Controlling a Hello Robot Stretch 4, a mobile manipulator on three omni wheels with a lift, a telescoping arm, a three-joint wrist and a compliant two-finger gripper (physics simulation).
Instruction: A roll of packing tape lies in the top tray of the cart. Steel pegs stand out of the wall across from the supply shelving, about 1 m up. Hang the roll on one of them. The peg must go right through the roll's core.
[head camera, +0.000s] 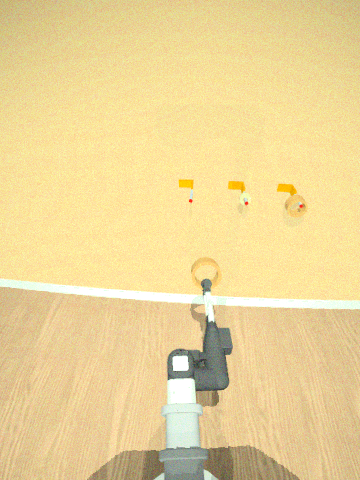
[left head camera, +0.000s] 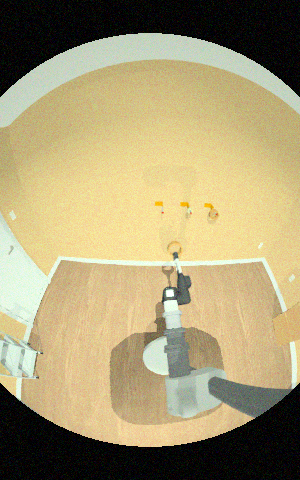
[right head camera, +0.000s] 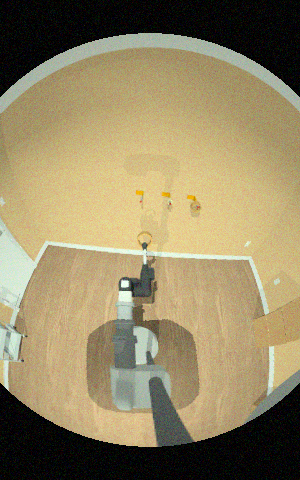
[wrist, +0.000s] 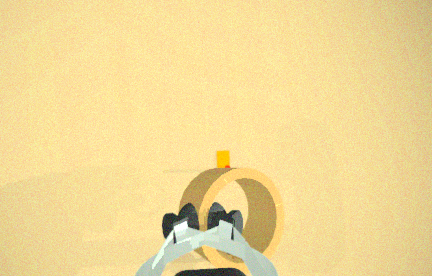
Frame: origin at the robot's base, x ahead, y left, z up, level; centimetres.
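Seen in the pictures: gripper, between the fingertips: (head camera: 205, 282) (left head camera: 174, 253) (right head camera: 144, 243) (wrist: 202, 218); robot's base, origin of its link: (left head camera: 163, 354) (right head camera: 137, 344).
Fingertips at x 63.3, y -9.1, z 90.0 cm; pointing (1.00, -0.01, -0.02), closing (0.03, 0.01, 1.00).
Observation:
Offsets run from my fingertips to a thing's top centre. "spot": to the spot under its first point.
The tan packing tape roll @[dy -0.1, dx +1.4, dz +8.3 cm] (head camera: 195, 272) (left head camera: 174, 243) (right head camera: 144, 233) (wrist: 264, 215) is upright in my gripper (head camera: 206, 283) (left head camera: 175, 255) (right head camera: 144, 245) (wrist: 202, 218), which is shut on its near wall, one finger inside the core. In the head view the roll appears lower than the pegs. The left peg @[spot: dy +1.7, dx +47.1, dz +6.0 cm] (head camera: 191, 195) (left head camera: 162, 209) (right head camera: 141, 198) is bare, with a red tip. In the wrist view a yellow plate (wrist: 223, 158) and a red tip (wrist: 227, 167) show at the roll's upper edge, outside the core opening. The peg's shaft is hidden there.
The middle peg carries a small pale ring @[spot: dy -22.7, dx +42.6, dz +6.0 cm] (head camera: 245, 199). The right peg carries a tan ring @[dy -48.0, dx +42.1, dz +7.2 cm] (head camera: 288, 206) (left head camera: 213, 214). A white door (left head camera: 15, 282) and a pale metal frame (left head camera: 30, 361) stand at the left. A brown panel (left head camera: 287, 324) (right head camera: 275, 327) is at the right.

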